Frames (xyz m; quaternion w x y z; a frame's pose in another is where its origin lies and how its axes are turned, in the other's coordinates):
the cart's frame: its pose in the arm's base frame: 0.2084 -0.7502 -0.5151 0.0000 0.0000 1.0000 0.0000
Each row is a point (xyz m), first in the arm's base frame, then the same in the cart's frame.
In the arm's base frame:
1: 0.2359 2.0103 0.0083
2: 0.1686 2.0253 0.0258
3: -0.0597 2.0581 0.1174
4: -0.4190 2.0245 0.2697
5: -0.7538 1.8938 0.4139
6: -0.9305 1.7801 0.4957
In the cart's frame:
1: -0.0275 2.7605 -0.5234
2: 0.0398 2.7755 -0.5409
3: 0.2681 2.8083 -0.6325
4: 0.6274 2.7747 -0.7848
5: 0.9622 2.6440 -0.9290
6: 1.1389 2.5303 -1.0108

